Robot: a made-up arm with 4 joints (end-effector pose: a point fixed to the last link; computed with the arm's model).
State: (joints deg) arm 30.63 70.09 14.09 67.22
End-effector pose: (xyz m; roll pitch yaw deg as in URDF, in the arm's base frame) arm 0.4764 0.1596 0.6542 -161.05 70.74 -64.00
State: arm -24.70 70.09 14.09 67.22
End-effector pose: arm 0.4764 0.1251 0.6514 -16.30 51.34 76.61
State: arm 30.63 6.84 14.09 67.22
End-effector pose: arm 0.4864 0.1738 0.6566 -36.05 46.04 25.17
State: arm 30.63 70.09 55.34 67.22
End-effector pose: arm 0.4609 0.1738 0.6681 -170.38 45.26 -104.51
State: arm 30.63 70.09 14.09 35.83
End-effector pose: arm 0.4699 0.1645 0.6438 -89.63 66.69 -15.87
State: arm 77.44 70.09 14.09 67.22
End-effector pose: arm 0.4764 0.1799 0.6328 178.22 25.46 -80.78
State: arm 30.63 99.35 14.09 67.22
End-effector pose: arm 0.4748 0.1527 0.6589 159.28 51.25 -86.92
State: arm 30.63 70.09 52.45 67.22
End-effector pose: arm 0.4616 0.1723 0.6673 -170.76 47.07 -102.55
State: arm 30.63 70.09 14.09 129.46
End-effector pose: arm 0.4976 0.1663 0.6663 121.93 40.22 -91.81
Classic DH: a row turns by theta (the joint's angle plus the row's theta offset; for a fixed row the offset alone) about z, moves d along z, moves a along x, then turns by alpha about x. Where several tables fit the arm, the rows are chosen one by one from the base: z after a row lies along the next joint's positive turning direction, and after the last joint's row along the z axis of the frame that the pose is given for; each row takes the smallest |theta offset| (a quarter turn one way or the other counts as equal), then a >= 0, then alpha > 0; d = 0 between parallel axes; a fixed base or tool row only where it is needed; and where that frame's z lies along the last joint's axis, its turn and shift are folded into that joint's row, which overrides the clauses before.
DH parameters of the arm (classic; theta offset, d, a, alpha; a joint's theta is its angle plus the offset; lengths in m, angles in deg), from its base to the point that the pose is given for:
base (fixed): 90 0.62 0.145 -90
joint 1: 17.58 -0.5399 -0.0248 39.31
joint 2: 71.11 0.0762 -0.0328 78.93
joint 3: -5.71 0.0123 0.0086 -95.79
joint 4: 49.1 -0.0044 -0.0122 -65.56
tool (fixed): 114.5 -0.0233 0 0

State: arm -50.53 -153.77 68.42 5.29
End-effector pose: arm 0.4611 0.0667 0.6316 -126.37 14.90 -11.32
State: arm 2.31 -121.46 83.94 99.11
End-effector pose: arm 0.4536 0.1359 0.6833 67.54 -51.16 30.25
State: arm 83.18 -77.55 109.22 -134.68
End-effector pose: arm 0.4898 0.1970 0.6511 30.28 52.93 -166.27
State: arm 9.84 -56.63 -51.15 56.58
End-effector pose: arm 0.5242 0.1309 0.6879 8.23 -50.03 -26.43
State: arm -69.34 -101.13 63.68 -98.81
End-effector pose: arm 0.4962 0.0750 0.5973 -70.11 -28.59 59.53
